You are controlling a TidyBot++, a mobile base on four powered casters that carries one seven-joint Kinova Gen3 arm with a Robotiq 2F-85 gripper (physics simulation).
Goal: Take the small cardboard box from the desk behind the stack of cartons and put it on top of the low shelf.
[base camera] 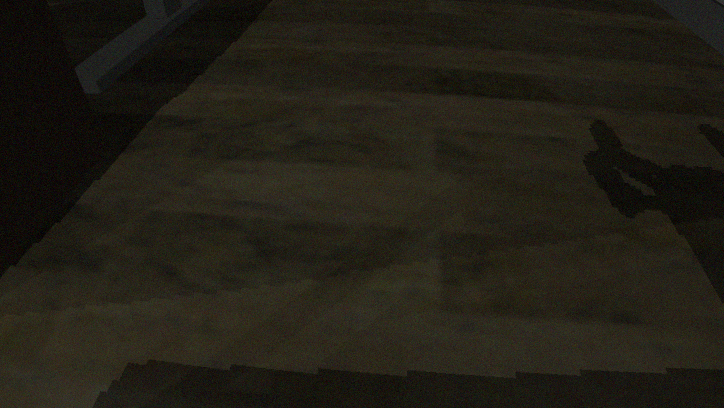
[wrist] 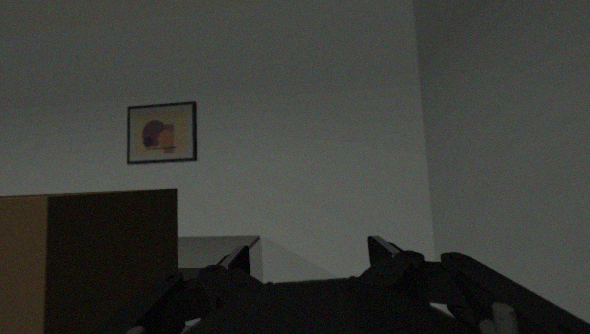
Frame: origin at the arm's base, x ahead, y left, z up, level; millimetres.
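Where they show: gripper, fingertip midpoint: [wrist: 308, 254].
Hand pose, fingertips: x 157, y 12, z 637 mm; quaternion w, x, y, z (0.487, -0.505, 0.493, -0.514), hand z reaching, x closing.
After its pixels a point has its place.
My gripper [wrist: 308, 254] @(x 157, y 12, z 637 mm) is open, with nothing between its fingers, in the lower part of the wrist view. A tall brown carton of the stack [wrist: 110, 260] @(x 398, y 376, z 557 mm) stands to its left, with one lit side and one dark side. A pale grey edged piece [wrist: 210, 250] shows behind the carton and the left finger; I cannot tell if it is part of the desk. A grey metal foot [base camera: 121, 55], perhaps of the desk, stands on the floor at the upper left of the base view. The small cardboard box and the low shelf do not show in either view.
A framed picture [wrist: 162, 132] @(x 1536, y 1029, z 1097 mm) hangs on the far wall [wrist: 310, 150] @(x 1475, y -75, z 899 mm), which meets another wall at the right. Wooden floor [base camera: 354, 192] @(x 500, y 11, z -397 mm) stretches ahead, with the arm's shadow at the right. A very dark area fills the left edge of the base view. A pale strip runs along the upper right.
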